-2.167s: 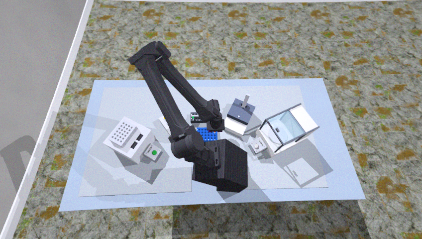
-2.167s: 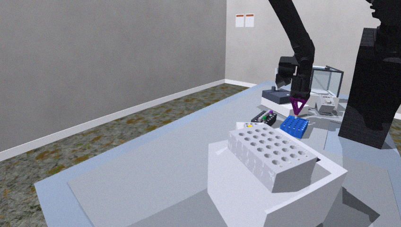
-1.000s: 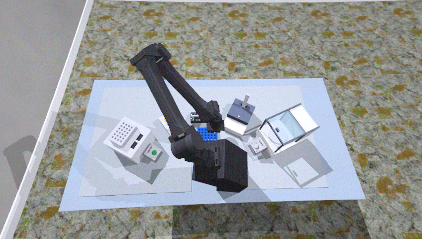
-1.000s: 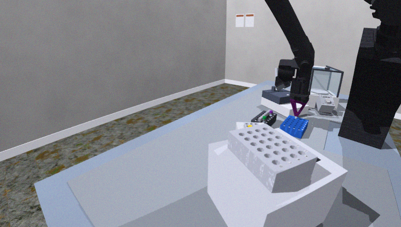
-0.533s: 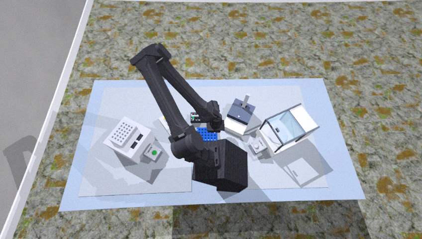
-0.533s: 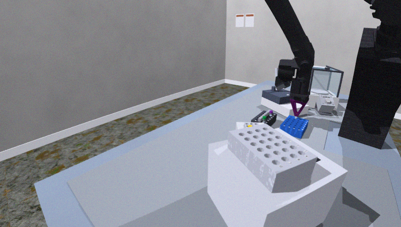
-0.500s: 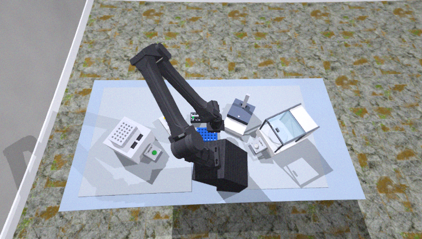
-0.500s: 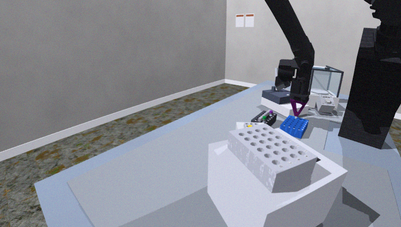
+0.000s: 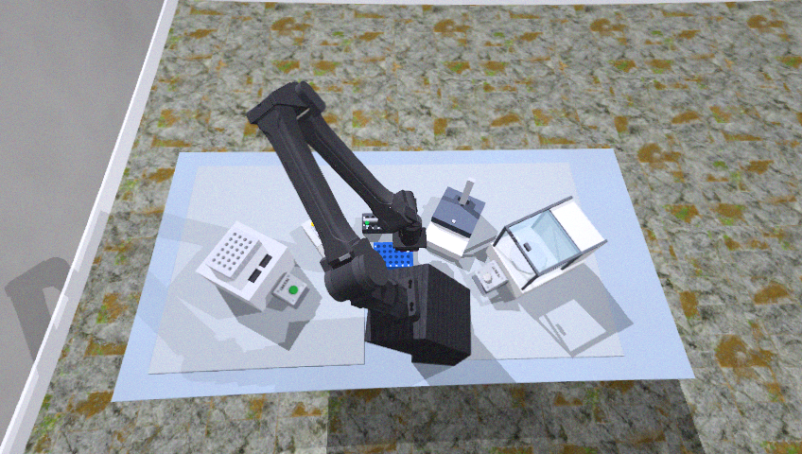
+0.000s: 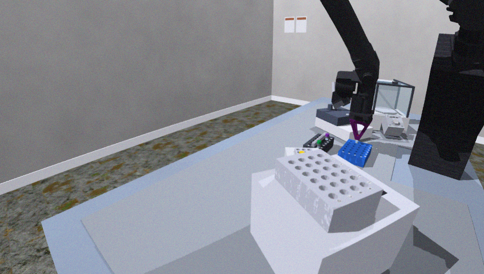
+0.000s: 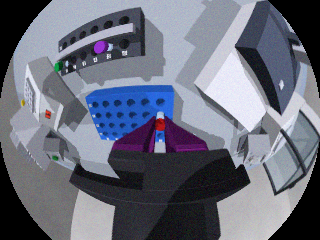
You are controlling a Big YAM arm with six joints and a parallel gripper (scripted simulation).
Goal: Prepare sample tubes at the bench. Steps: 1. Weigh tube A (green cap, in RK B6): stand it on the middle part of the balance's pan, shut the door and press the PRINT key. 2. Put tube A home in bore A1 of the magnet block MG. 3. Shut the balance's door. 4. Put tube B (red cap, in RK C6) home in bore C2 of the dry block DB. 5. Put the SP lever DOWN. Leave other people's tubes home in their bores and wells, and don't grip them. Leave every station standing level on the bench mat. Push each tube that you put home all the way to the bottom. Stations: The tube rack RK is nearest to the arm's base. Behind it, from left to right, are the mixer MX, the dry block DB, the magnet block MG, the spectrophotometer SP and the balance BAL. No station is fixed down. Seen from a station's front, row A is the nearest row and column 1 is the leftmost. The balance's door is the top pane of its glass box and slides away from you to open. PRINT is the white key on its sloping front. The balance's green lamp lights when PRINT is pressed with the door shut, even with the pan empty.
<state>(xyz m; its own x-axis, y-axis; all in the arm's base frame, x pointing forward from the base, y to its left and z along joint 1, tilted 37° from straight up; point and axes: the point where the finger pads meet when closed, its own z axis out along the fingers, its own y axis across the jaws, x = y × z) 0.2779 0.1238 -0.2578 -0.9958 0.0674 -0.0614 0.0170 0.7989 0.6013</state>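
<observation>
My gripper is now 1 cm past the blue rack RK, 5 cm to the right of it and 3 cm above it. The rest, counted from my hand: magnet block 11 cm ahead, 8 cm to the left, 3 cm below; white print key 11 cm behind, 24 cm to the right, 2 cm above; SP lever 15 cm ahead, 19 cm to the right, 9 cm above.
</observation>
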